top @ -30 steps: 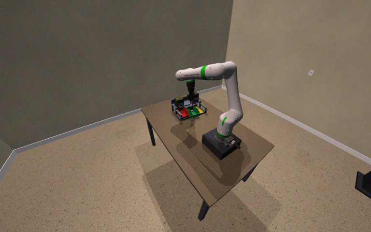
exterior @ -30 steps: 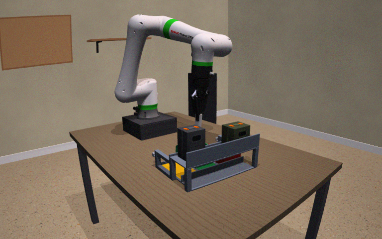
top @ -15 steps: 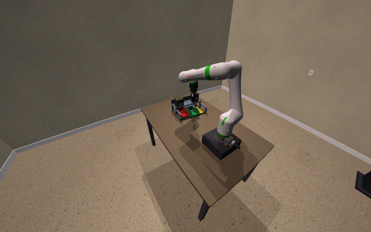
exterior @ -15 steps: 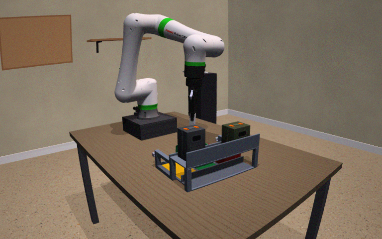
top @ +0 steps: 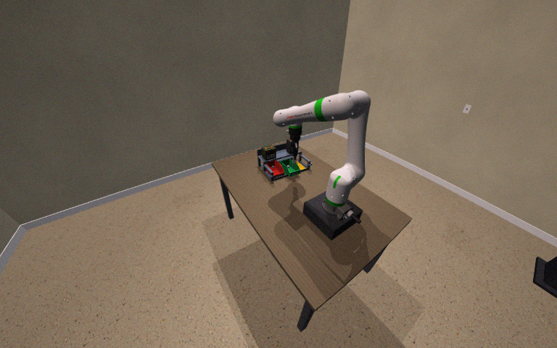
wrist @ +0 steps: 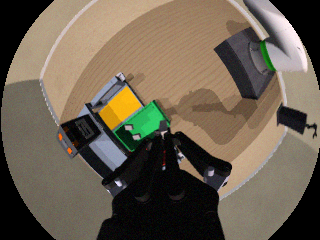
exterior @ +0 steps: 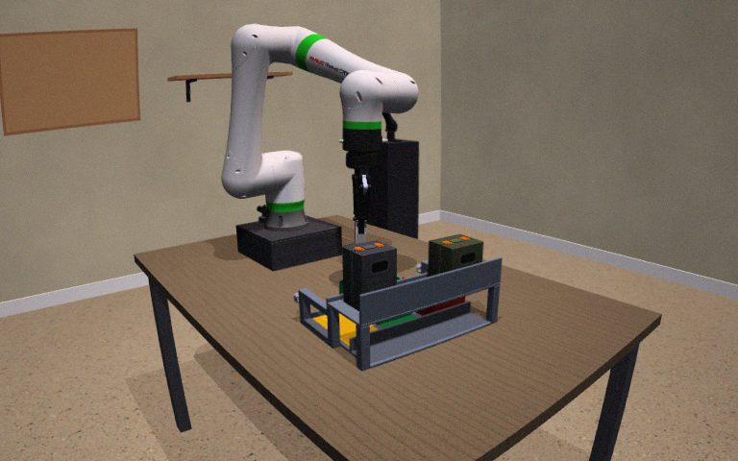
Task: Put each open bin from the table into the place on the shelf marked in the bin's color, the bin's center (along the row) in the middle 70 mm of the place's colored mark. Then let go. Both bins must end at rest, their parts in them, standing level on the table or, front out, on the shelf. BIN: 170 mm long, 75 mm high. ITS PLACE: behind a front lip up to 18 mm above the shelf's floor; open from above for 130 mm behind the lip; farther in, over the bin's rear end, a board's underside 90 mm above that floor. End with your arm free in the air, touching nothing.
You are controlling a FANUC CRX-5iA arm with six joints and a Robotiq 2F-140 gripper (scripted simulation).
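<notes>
The green bin is 80 mm ahead of my hand, 20 mm to the right of it and 130 mm below it. The rest, counted from my hand: olive box (240 mm ahead, 90 mm to the left, 30 mm below); then black box (230 mm ahead, 140 mm to the right, 20 mm below); then red bin (150 mm ahead, 100 mm to the left, 140 mm below).
</notes>
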